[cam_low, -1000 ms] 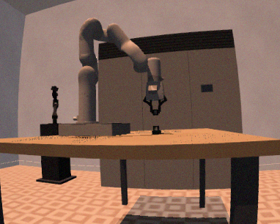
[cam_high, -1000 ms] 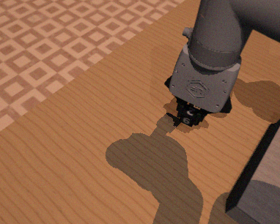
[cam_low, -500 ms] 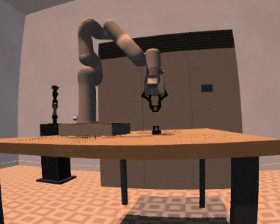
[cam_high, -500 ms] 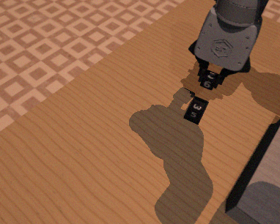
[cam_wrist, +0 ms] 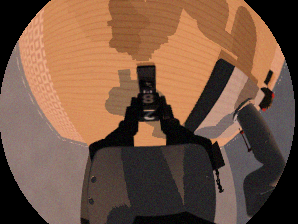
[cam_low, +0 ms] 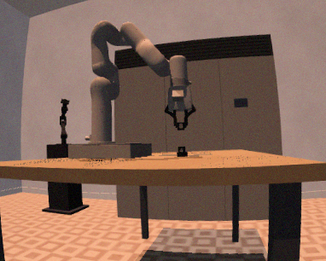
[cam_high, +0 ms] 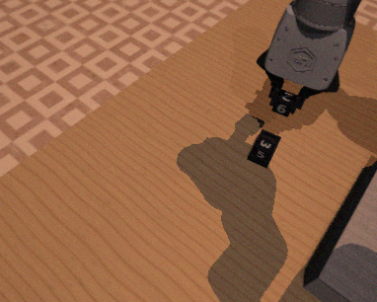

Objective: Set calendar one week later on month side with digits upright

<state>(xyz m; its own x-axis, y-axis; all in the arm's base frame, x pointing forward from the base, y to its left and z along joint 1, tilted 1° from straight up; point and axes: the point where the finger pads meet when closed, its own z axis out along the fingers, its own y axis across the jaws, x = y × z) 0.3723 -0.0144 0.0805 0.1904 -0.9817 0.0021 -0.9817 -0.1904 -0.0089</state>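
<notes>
Right now the black cube is 11 cm below my hand and 3 cm to the left of it. Round my hand: black digit cube 2 cm below.
</notes>
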